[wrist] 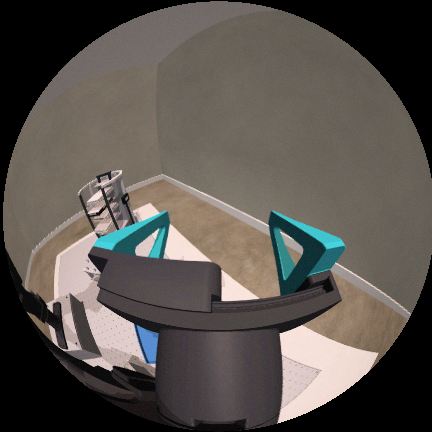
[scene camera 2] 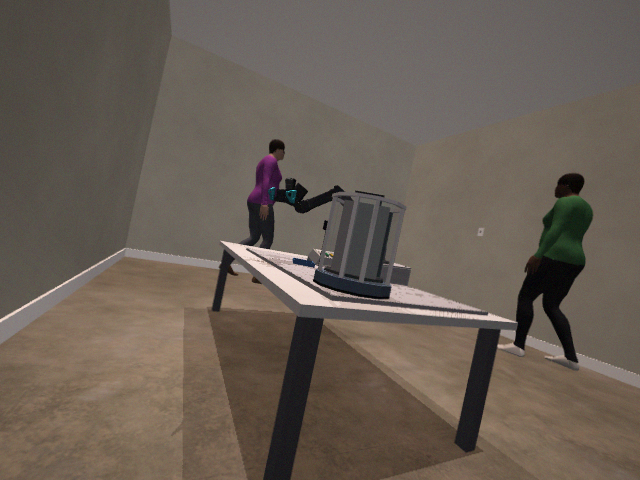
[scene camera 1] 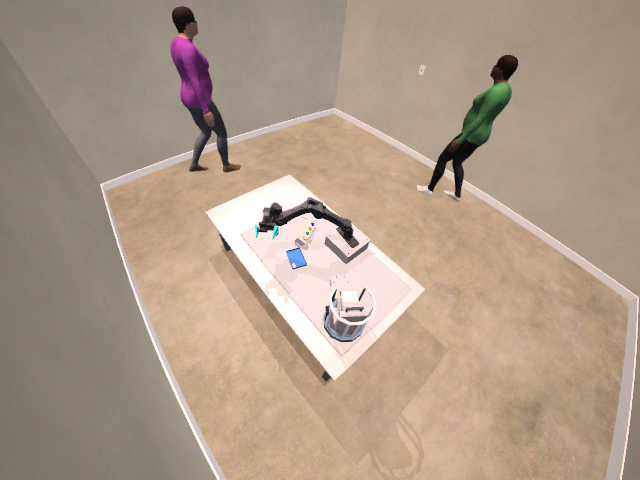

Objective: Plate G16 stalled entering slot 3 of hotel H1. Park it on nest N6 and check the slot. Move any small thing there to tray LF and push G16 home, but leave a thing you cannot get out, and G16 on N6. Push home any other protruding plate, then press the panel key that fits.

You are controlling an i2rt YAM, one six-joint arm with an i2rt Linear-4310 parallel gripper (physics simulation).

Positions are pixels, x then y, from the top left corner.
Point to a round plate rack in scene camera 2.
362, 232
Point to a round plate rack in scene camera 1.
At 344, 326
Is my gripper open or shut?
Open.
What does my gripper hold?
Nothing.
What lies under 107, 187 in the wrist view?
A round plate rack.
